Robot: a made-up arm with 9 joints. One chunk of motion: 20 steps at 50 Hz.
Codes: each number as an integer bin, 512 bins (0 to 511) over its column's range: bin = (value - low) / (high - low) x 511, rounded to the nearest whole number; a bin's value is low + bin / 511 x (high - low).
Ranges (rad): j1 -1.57..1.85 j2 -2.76..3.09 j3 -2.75..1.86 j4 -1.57..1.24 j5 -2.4..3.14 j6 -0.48..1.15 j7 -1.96..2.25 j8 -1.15..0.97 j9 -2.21..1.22
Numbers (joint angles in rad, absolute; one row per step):
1: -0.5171 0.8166 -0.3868 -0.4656 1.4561 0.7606 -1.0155 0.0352 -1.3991
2: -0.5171 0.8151 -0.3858 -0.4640 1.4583 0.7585 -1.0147 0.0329 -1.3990
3: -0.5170 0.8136 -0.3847 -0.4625 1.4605 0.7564 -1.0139 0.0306 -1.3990
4: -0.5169 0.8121 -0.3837 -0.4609 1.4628 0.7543 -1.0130 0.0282 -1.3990
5: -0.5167 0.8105 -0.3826 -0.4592 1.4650 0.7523 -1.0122 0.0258 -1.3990
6: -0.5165 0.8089 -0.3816 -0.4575 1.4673 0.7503 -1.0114 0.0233 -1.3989
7: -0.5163 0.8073 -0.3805 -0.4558 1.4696 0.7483 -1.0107 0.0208 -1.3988
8: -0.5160 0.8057 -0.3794 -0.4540 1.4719 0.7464 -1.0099 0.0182 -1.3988
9: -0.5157 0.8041 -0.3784 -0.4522 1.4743 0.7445 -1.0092 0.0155 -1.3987
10: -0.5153 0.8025 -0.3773 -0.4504 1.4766 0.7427 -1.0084 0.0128 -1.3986
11: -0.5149 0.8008 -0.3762 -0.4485 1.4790 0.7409 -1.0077 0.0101 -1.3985
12: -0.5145 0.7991 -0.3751 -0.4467 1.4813 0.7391 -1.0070 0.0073 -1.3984
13: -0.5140 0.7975 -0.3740 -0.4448 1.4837 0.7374 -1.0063 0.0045 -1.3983
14: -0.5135 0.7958 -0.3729 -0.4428 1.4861 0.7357 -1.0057 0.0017 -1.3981
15: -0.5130 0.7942 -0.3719 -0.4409 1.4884 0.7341 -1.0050 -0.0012 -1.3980
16: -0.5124 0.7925 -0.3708 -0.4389 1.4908 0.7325 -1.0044 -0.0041 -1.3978
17: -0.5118 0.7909 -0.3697 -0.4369 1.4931 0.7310 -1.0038 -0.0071 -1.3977
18: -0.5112 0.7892 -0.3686 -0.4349 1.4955 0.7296 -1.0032 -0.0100 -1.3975
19: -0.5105 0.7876 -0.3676 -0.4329 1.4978 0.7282 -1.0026 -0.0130 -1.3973
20: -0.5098 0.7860 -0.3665 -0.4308 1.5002 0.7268 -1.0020 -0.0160 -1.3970
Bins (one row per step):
1: 157 312 262 201 356 389 115 286 121
2: 157 312 262 201 356 388 115 285 121
3: 157 312 262 201 356 388 115 285 121
4: 157 312 262 202 356 387 115 284 121
5: 157 312 262 202 357 386 115 283 121
6: 157 312 263 202 357 386 115 283 121
7: 157 312 263 203 357 385 115 282 121
8: 157 311 263 203 357 384 115 282 121
9: 158 311 263 203 357 384 115 281 121
10: 158 311 263 204 358 383 116 280 121
11: 158 311 263 204 358 383 116 280 121
12: 158 311 263 204 358 382 116 279 121
13: 158 311 263 205 358 382 116 278 121
14: 158 311 263 205 358 381 116 278 121
15: 158 310 264 205 359 381 116 277 121
16: 158 310 264 206 359 380 116 276 121
17: 158 310 264 206 359 380 116 275 121
18: 158 310 264 206 359 379 116 275 121
19: 158 310 264 207 360 379 116 274 121
20: 158 310 264 207 360 378 116 273 121

